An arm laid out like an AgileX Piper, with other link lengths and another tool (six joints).
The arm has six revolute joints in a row. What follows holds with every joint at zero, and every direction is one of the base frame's.
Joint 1 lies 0.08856 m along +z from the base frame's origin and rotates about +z.
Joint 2 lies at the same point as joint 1 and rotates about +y.
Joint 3 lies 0.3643 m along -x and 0.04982 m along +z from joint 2 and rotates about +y.
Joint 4 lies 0.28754 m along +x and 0.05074 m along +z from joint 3 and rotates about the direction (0.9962, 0, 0.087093).
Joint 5 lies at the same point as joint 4 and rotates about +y.
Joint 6 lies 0.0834 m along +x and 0.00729 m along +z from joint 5 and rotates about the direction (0.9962, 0, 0.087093).
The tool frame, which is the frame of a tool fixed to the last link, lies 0.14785 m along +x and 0.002 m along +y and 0.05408 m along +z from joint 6; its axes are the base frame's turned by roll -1.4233, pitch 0.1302 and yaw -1.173 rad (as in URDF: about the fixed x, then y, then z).
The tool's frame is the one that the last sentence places.
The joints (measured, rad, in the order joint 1, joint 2, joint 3, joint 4, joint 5, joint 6), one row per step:
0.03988 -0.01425 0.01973 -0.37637 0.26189 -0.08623
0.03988 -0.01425 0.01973 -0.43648 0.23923 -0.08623
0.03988 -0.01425 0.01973 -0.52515 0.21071 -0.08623
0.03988 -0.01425 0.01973 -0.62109 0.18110 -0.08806
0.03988 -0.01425 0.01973 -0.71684 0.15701 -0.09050
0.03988 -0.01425 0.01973 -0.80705 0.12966 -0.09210
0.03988 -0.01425 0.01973 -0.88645 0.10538 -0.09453
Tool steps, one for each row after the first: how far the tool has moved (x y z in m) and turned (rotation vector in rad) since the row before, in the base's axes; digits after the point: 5 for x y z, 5 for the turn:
-0.00002 0.00095 0.00513 -0.05976 -0.02322 0.00402
-0.00021 0.00190 0.00614 -0.08837 -0.02884 0.00591
-0.00042 0.00311 0.00575 -0.09767 -0.02861 0.00833
-0.00047 0.00332 0.00398 -0.09825 -0.02259 0.00720
-0.00068 0.00460 0.00387 -0.09218 -0.02333 0.01150
-0.00072 0.00469 0.00266 -0.08234 -0.01917 0.01164

